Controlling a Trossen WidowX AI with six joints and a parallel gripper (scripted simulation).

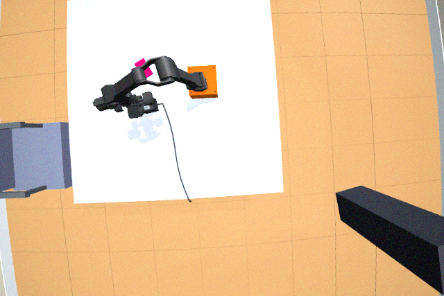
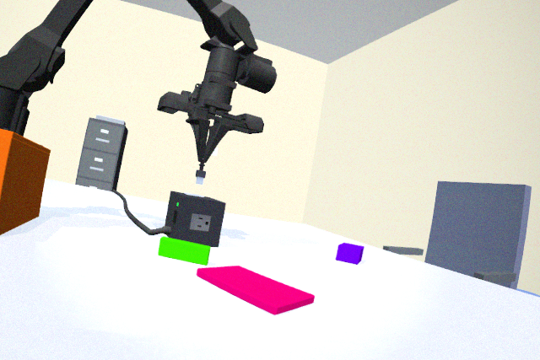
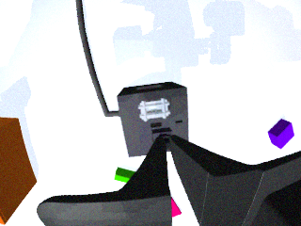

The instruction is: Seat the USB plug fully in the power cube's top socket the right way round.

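The USB socket lies 1 cm to the left of my gripper tip and 7 cm below it. From my gripper tip the other things lie so: USB plug 2 cm below; then flat pink slab 25 cm to the right, 13 cm below; then green block 5 cm behind, 14 cm to the right, 12 cm below.
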